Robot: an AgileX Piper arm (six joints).
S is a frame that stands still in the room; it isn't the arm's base.
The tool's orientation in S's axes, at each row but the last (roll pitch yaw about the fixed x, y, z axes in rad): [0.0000, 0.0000, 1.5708]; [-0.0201, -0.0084, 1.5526]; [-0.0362, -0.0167, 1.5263]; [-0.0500, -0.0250, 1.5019]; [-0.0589, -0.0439, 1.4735]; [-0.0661, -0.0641, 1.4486]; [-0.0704, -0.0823, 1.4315]
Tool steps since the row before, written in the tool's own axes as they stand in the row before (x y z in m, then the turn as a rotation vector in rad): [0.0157, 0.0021, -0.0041, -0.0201, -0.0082, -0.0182]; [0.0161, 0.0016, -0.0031, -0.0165, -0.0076, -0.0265]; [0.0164, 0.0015, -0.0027, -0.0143, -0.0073, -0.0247]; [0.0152, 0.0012, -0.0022, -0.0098, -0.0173, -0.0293]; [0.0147, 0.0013, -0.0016, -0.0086, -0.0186, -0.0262]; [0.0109, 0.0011, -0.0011, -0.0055, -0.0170, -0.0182]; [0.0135, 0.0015, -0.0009, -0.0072, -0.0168, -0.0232]
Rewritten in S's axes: [-0.0021, 0.0157, -0.0041, 0.0082, -0.0201, -0.0182]; [-0.0012, 0.0162, -0.0030, 0.0078, -0.0164, -0.0265]; [-0.0007, 0.0165, -0.0025, 0.0076, -0.0142, -0.0247]; [0.0000, 0.0153, -0.0019, 0.0181, -0.0104, -0.0286]; [0.0002, 0.0148, -0.0010, 0.0193, -0.0094, -0.0254]; [0.0003, 0.0110, -0.0005, 0.0175, -0.0066, -0.0174]; [0.0005, 0.0136, 0.0001, 0.0175, -0.0079, -0.0225]
